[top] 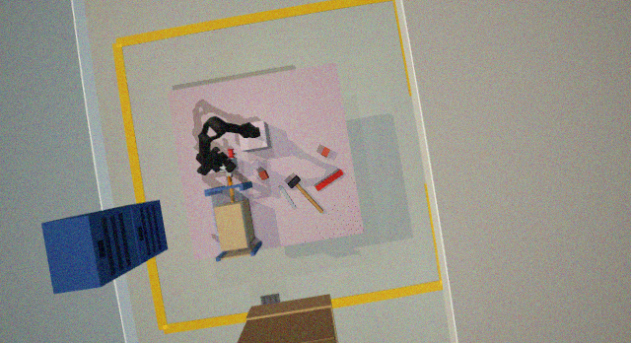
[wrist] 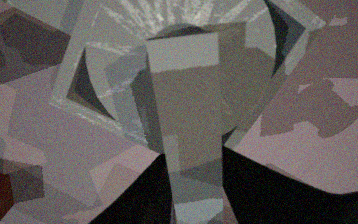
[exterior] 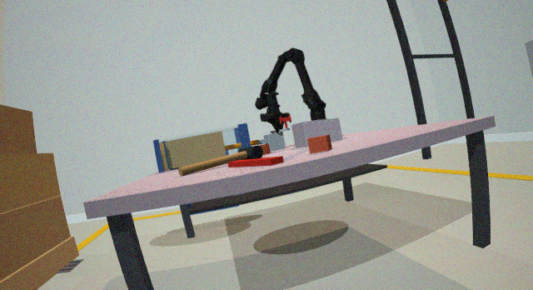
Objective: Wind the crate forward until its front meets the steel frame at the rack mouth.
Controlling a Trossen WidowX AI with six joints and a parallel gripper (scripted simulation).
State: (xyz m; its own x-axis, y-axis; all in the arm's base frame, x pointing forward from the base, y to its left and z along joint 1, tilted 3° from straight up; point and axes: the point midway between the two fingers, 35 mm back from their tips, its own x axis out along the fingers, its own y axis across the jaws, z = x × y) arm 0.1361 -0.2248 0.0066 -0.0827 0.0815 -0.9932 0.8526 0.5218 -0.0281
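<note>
The winch handle is 2 cm above my gripper tip, 1 cm to the left of it and 1 cm behind it. The rest, counted from my gripper tip: grey winch: 6 cm below, 5 cm to the right, 1 cm ahead; then blue steel frame: 18 cm ahead, 5 cm to the right, 2 cm above; then red knob: 5 cm to the left, 5 cm above, 3 cm behind.
</note>
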